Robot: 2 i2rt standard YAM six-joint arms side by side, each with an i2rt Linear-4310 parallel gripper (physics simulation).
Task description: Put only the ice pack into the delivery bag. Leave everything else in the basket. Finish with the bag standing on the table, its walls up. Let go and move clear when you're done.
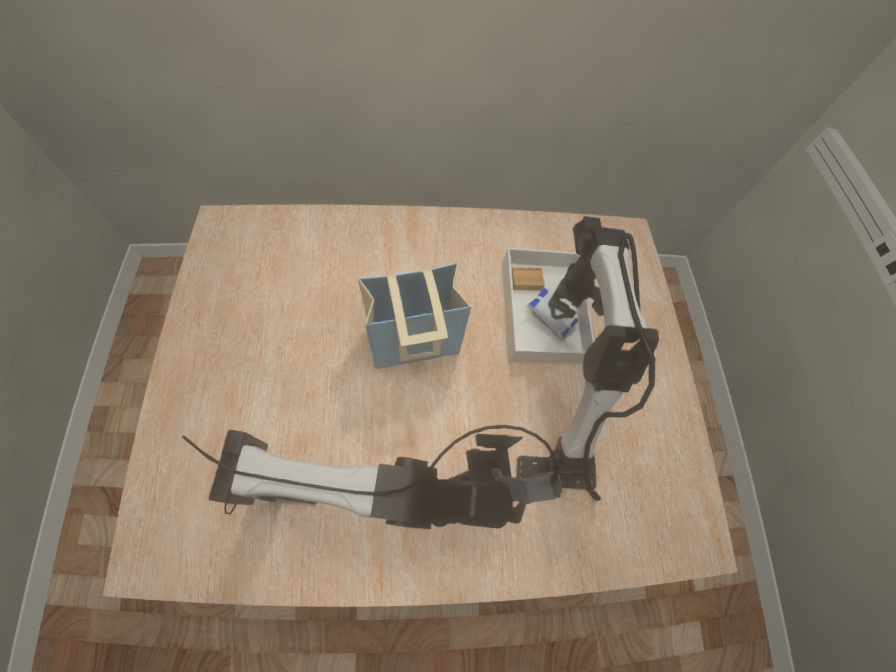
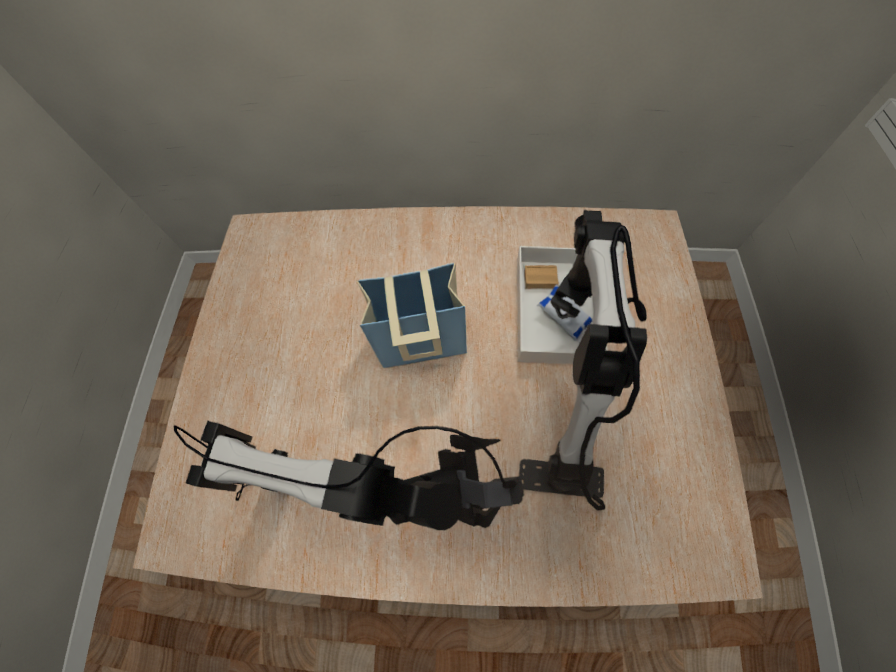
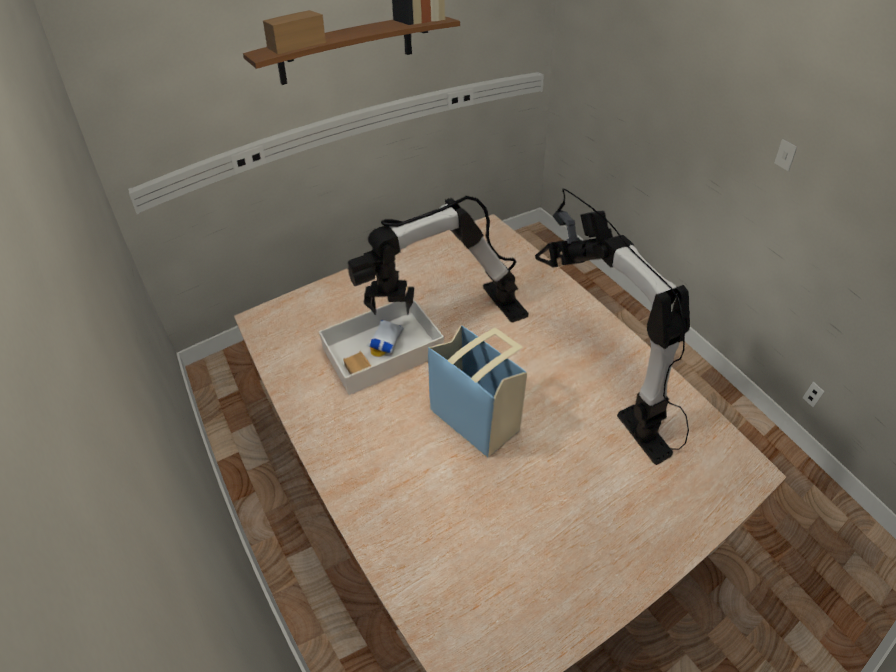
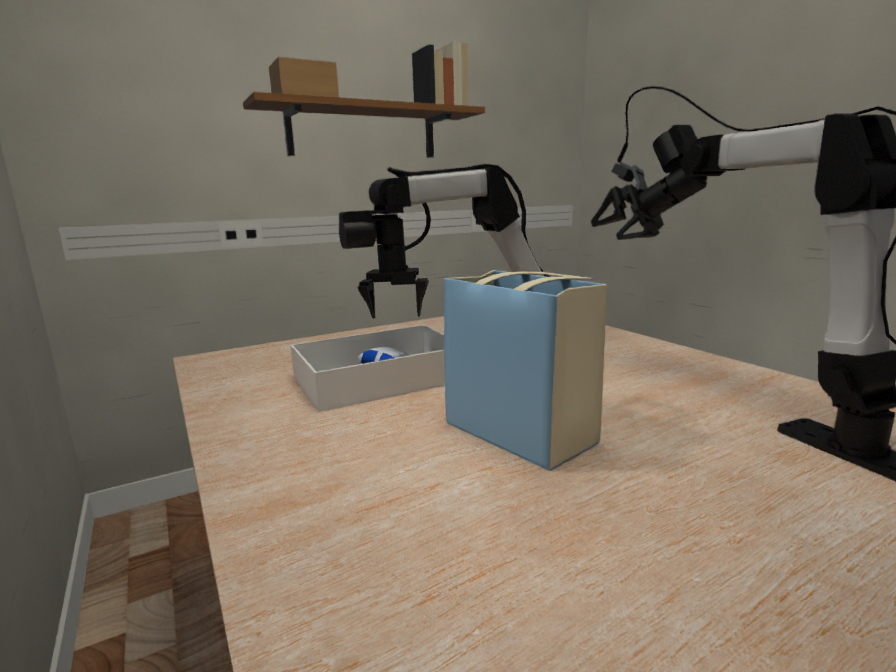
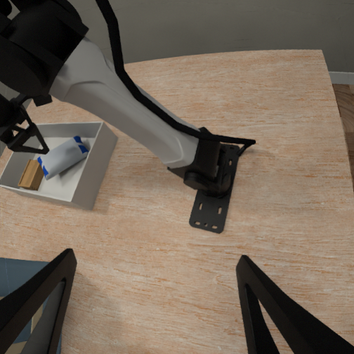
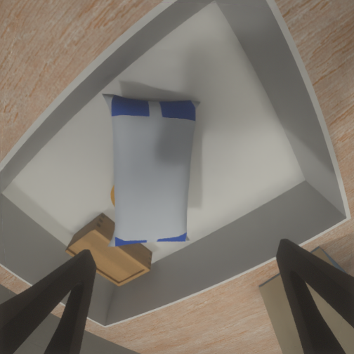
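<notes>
The ice pack (image 1: 553, 323) (image 2: 571, 320) (image 3: 392, 332) (image 4: 379, 355) (image 5: 65, 157) (image 6: 152, 175), a white pouch with blue ends, lies in the grey basket (image 1: 546, 356) (image 3: 394, 372) (image 4: 361, 386) (image 6: 220, 255). My right gripper (image 3: 390, 311) (image 4: 396, 316) (image 6: 184, 254) is open and empty, pointing down above the basket and ice pack, with space below its tips. The blue delivery bag (image 1: 383, 343) (image 2: 452, 332) (image 3: 459, 401) (image 4: 499, 361) stands upright left of the basket, walls up, handles over its opening. My left gripper (image 4: 607, 230) (image 5: 157, 259) is open and empty, high over the table's front part.
A small brown box (image 1: 528, 278) (image 2: 541, 276) (image 3: 356, 363) (image 5: 31, 175) (image 6: 117, 255) lies in the basket beside the ice pack. A round orange thing (image 6: 113, 195) is mostly hidden under the ice pack. A wall shelf (image 3: 361, 33) (image 4: 361, 105) hangs beyond the table.
</notes>
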